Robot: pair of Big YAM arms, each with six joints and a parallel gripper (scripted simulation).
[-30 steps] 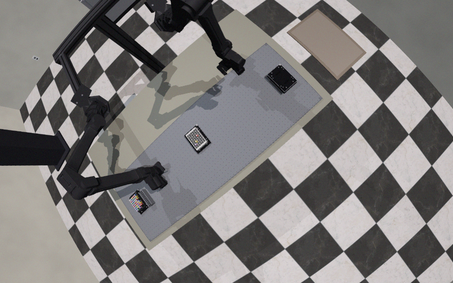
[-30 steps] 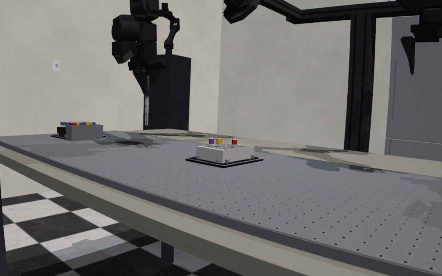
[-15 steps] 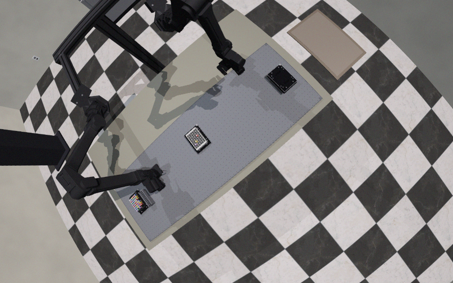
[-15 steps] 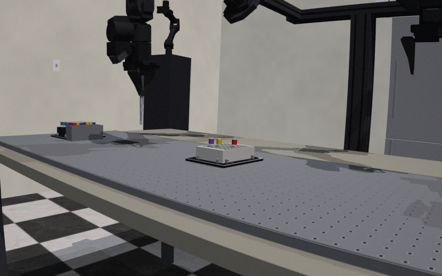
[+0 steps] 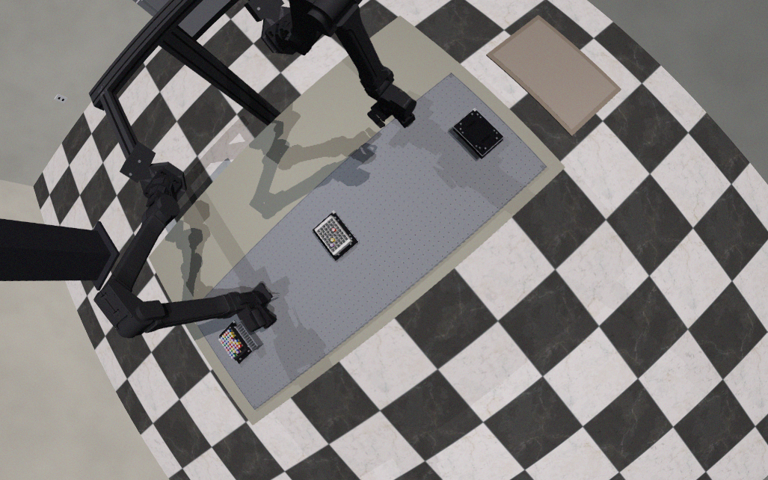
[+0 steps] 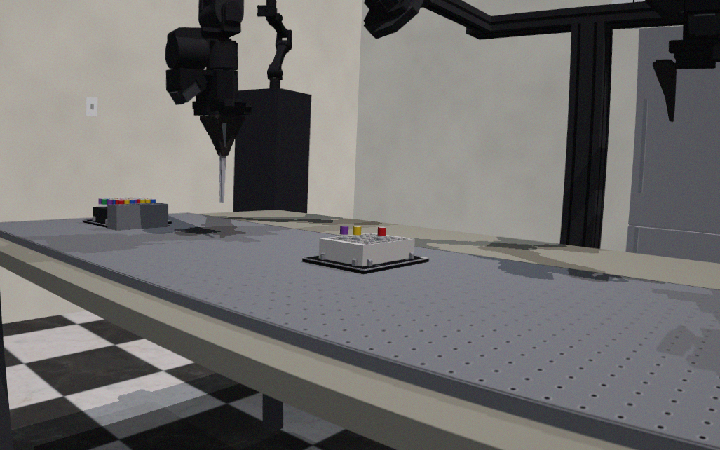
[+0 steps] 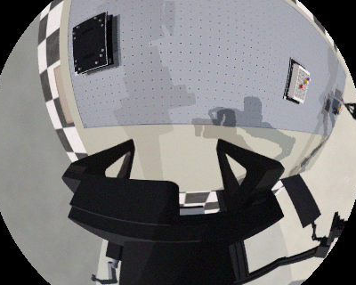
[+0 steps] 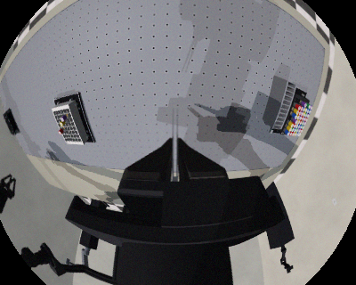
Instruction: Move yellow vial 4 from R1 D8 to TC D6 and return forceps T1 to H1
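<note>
My right hand is 10 mm past the grey holder H1, 260 mm to the left of it and 150 mm above it. Also, from my right hand: white tube carrier TC 310 mm to the left, 140 mm below.
</note>
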